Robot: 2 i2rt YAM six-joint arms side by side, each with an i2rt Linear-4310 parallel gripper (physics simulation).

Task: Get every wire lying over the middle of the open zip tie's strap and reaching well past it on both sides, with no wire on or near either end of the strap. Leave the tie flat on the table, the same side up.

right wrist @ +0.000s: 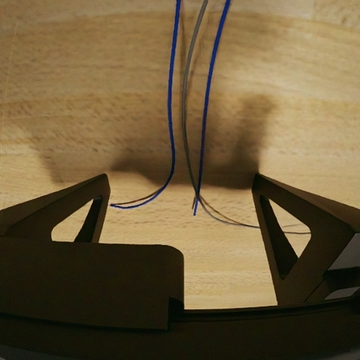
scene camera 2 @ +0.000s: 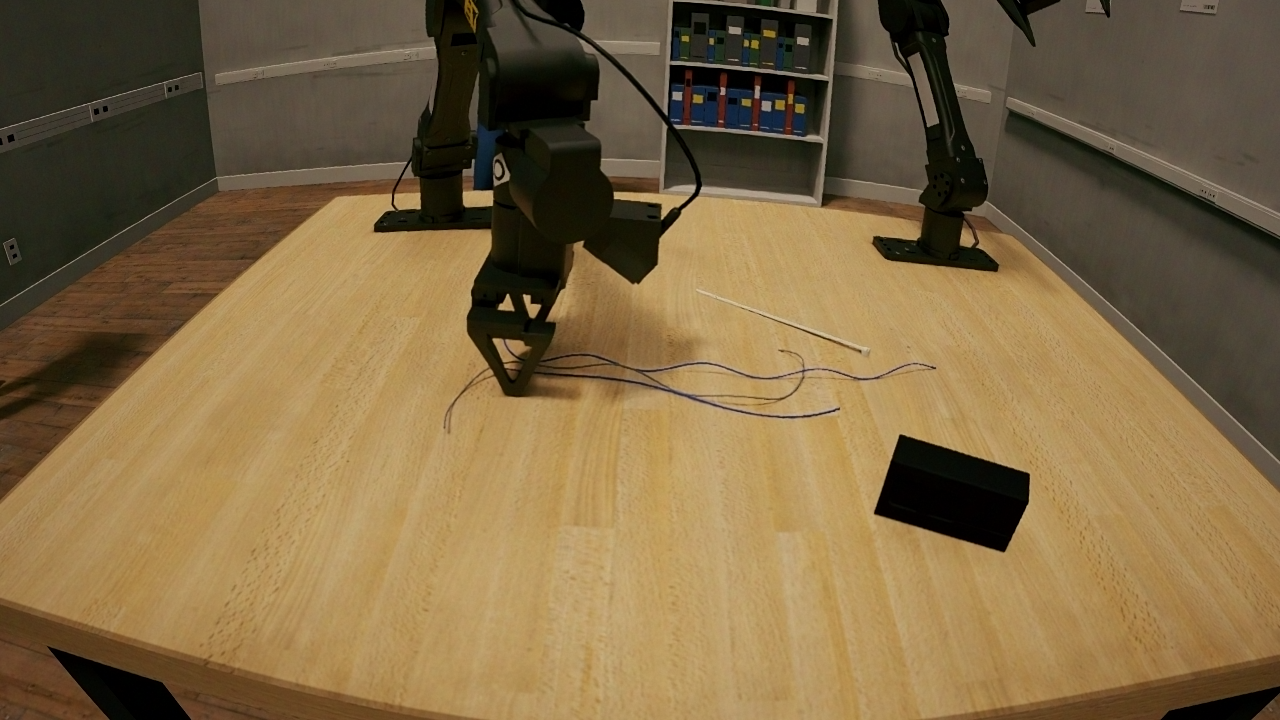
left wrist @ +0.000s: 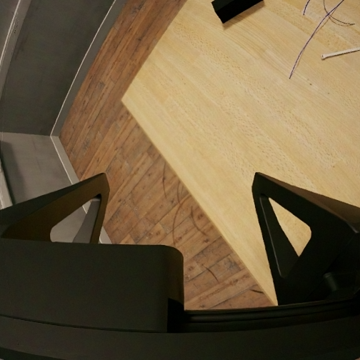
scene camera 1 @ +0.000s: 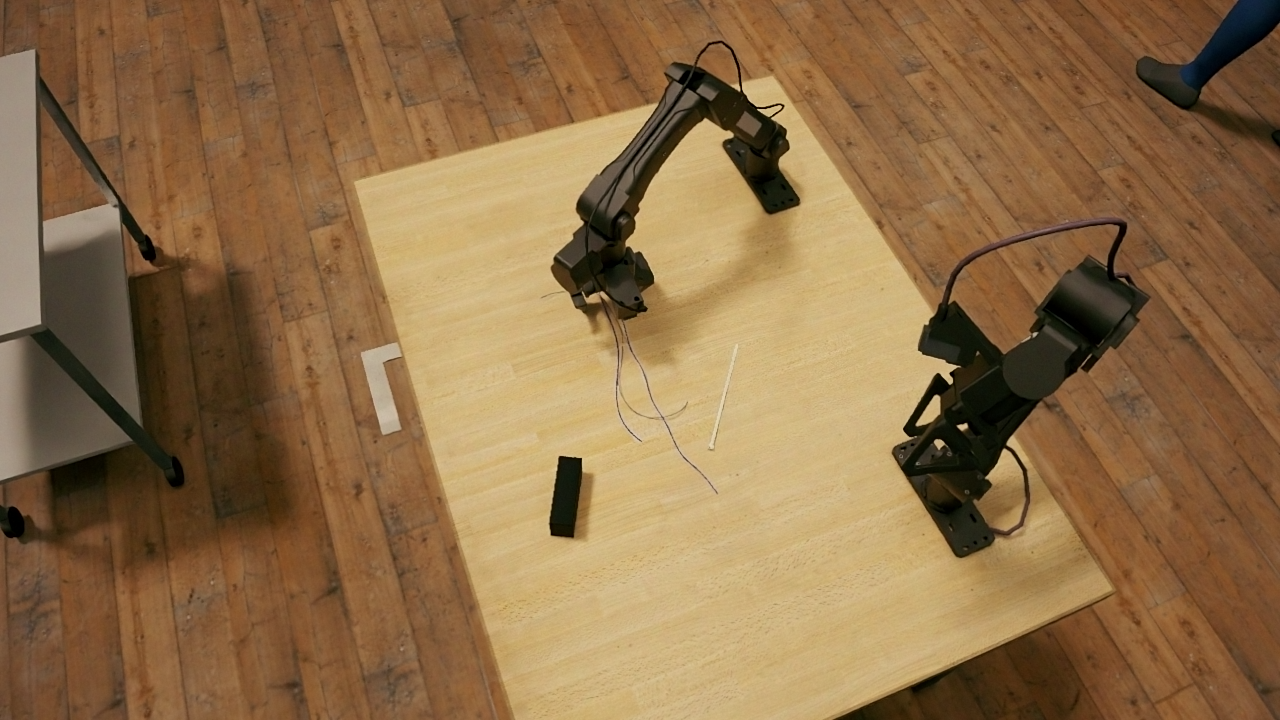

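Seen in the pictures: left gripper, fingertip midpoint: (scene camera 2: 1069, 29) (scene camera 1: 905, 452); right gripper, fingertip midpoint: (scene camera 2: 522, 362) (scene camera 1: 609, 301); left arm's base, origin of the base link: (scene camera 2: 936, 257) (scene camera 1: 941, 495); right arm's base, origin of the base link: (scene camera 2: 442, 221) (scene camera 1: 759, 173).
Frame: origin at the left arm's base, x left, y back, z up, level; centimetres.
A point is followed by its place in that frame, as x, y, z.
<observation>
The pale zip tie (scene camera 1: 724, 396) @[-29.1, -23.8, 0.2] (scene camera 2: 778, 318) @[-29.5, -23.6, 0.3] (left wrist: 341, 53) lies flat and straight. A longer-reaching blue wire (scene camera 1: 684, 454) @[-21.8, -34.6, 0.3] (scene camera 2: 859, 377) @[-23.7, -34.9, 0.2] (right wrist: 205, 110), another blue wire (scene camera 1: 617, 385) (scene camera 2: 769, 415) (right wrist: 172, 100) and at least one grey wire (scene camera 1: 637, 413) @[-31.7, -38.2, 0.2] (scene camera 2: 794, 392) @[-30.6, -37.3, 0.1] (right wrist: 184, 110) lie beside it, left of it in scene camera 1; none crosses the strap. My right gripper (scene camera 1: 611, 310) @[-53.8, -33.9, 0.3] (scene camera 2: 512, 391) @[-53.8, -33.9, 0.3] (right wrist: 180, 181) is open, low at the wires' upper ends in scene camera 1, with wires between and under its fingers, ungripped. My left gripper (scene camera 2: 1070, 28) @[2.4, -20.7, 37.0] (left wrist: 180, 180) is open and empty, raised away from them.
A black block (scene camera 1: 565, 497) @[-20.6, -54.7, 5.0] (scene camera 2: 953, 492) @[-22.8, -55.7, 3.9] (left wrist: 235, 9) stands on the table, below and left of the wires in scene camera 1. The left arm's base stands at the table's right edge there, the right arm's base at the upper edge.
</observation>
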